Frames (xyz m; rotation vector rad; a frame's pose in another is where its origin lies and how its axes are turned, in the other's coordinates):
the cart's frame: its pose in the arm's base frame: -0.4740 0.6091 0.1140 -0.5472 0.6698 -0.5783
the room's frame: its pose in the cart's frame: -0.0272 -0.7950 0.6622 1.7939 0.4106 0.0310
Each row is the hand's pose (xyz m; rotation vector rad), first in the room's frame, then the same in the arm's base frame.
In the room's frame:
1: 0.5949 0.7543 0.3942 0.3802 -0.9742 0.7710
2: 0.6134 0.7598 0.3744 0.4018 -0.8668 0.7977
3: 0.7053 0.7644 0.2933 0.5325 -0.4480 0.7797
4: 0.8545 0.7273 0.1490 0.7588 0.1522 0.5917
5: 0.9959 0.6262 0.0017 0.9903 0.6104 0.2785
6: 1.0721 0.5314 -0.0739 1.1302 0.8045 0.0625
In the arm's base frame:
1: 0.5024 -0.4133 1.2586 0.9428 -1.0873 -0.9005
2: 0.5234 -0.4044 1.2429 1.0318 -1.0379 -0.8354
3: 0.6046 -0.3739 1.1561 1.4123 -0.8029 -0.6739
4: 0.7064 -0.3111 0.9826 1.9766 -0.3740 -0.5168
5: 0.7561 -0.2387 0.7723 2.4569 0.0604 -0.4861
6: 0.7508 -0.2011 0.6342 2.7022 0.2951 -0.5281

